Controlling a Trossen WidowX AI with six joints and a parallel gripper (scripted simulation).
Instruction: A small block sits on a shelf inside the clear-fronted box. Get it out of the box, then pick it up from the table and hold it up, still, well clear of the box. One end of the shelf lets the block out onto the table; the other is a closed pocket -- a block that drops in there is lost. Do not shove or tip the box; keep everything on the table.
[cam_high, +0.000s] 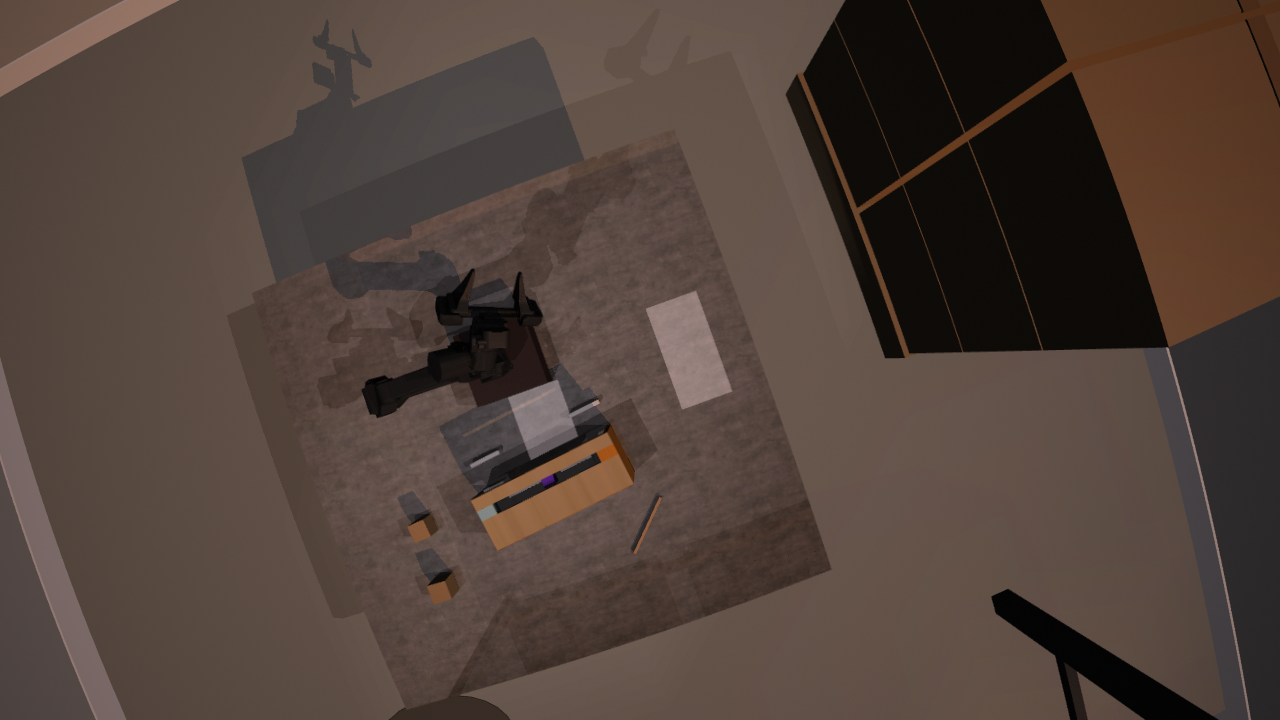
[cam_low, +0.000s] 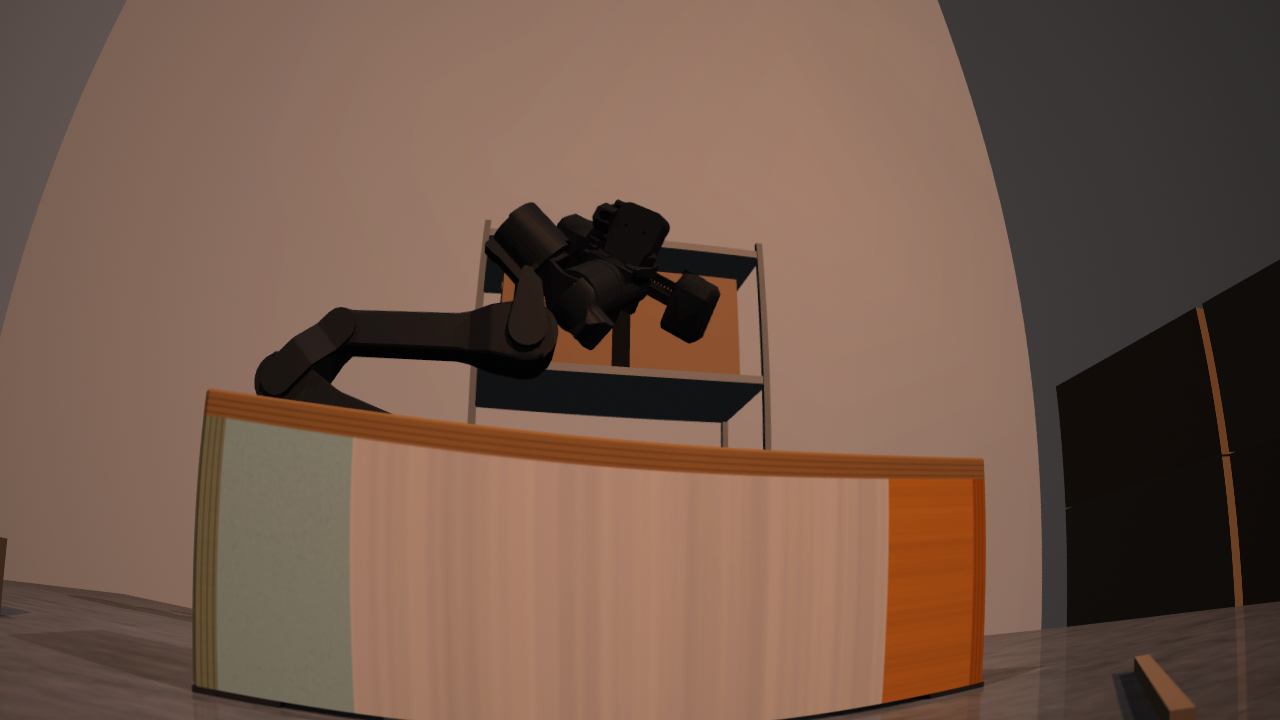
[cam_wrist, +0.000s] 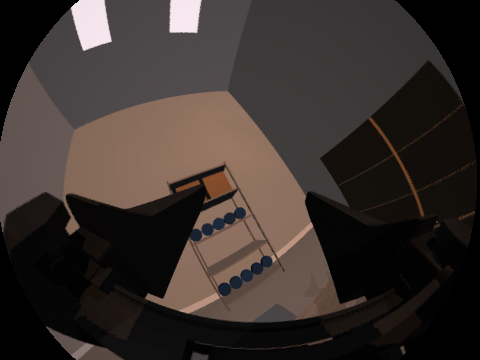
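Now: gripper tip 410 mm short of the purple block, 380 mm above it and 190 mm to the left of it. From my gripper tip the other things lie so: wooden box (400 mm below, 400 mm ahead, 200 mm to the right).
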